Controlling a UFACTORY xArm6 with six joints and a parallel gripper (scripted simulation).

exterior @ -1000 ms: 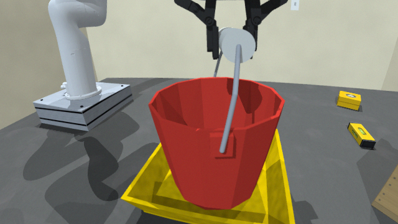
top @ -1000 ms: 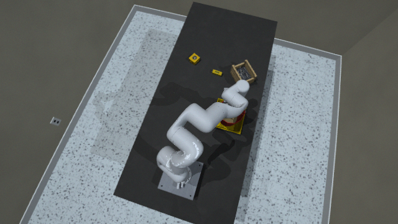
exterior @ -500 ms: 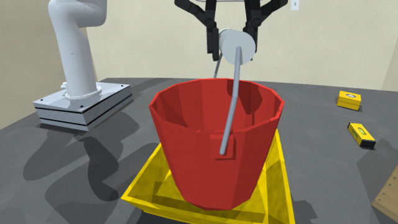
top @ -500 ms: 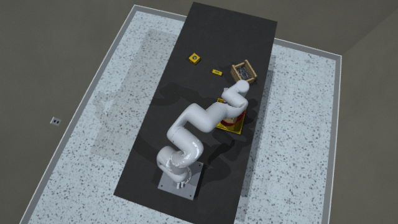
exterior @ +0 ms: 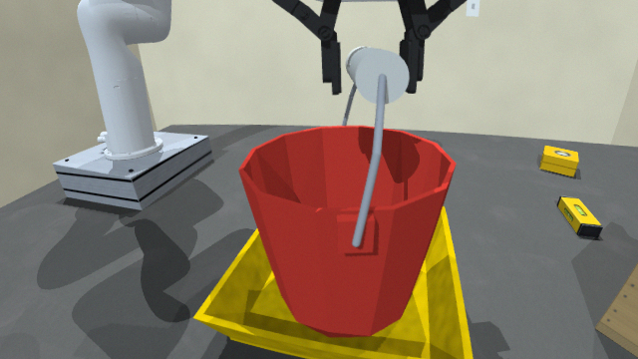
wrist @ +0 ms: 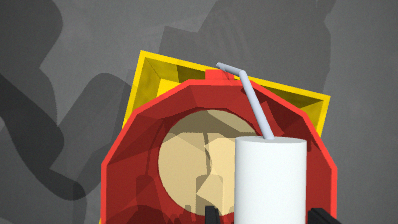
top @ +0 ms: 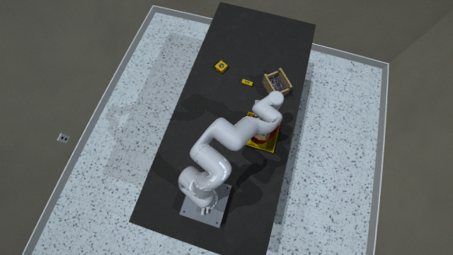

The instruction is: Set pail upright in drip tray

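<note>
The grey wire handle is 30 mm below my hand and 10 mm behind it. From my hand the other things lie so: yellow drip tray: 220 mm below, 20 mm behind; then red pail: 90 mm below, 10 mm behind.
</note>
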